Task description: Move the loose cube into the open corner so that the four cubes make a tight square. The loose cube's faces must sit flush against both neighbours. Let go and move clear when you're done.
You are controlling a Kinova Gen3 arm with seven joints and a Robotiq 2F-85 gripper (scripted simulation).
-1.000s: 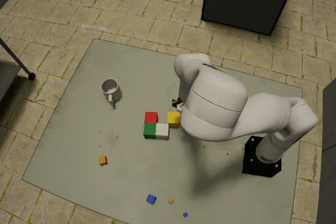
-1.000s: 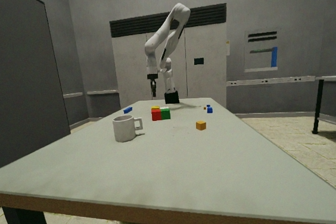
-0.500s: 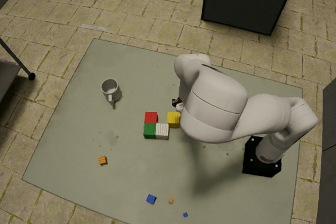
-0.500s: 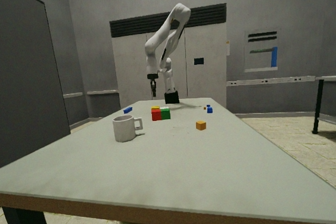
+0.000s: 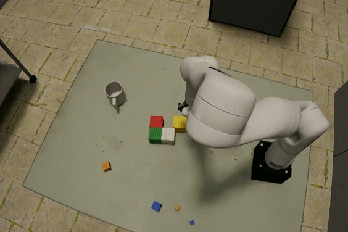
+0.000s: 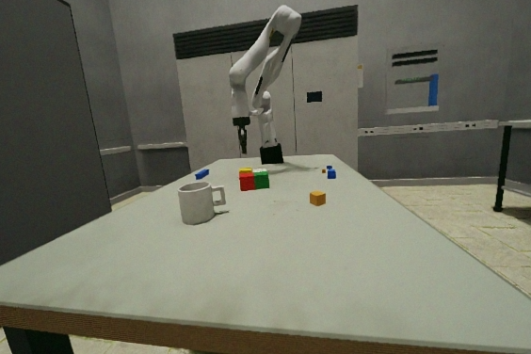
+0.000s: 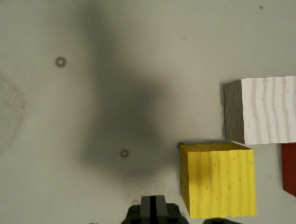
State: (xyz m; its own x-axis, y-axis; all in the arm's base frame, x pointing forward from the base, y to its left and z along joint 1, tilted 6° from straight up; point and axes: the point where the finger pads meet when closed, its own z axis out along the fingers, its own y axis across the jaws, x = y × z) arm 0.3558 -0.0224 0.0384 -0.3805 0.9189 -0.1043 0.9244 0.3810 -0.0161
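Now: the yellow cube 100 mm below my hand, 50 mm ahead of it and 20 mm to the left of it. Round my hand: green cube (120 mm ahead, 110 mm to the left, 100 mm below); then white cube (100 mm below, 90 mm to the left, 70 mm ahead); then red cube (140 mm ahead, 100 mm below, 60 mm to the left).
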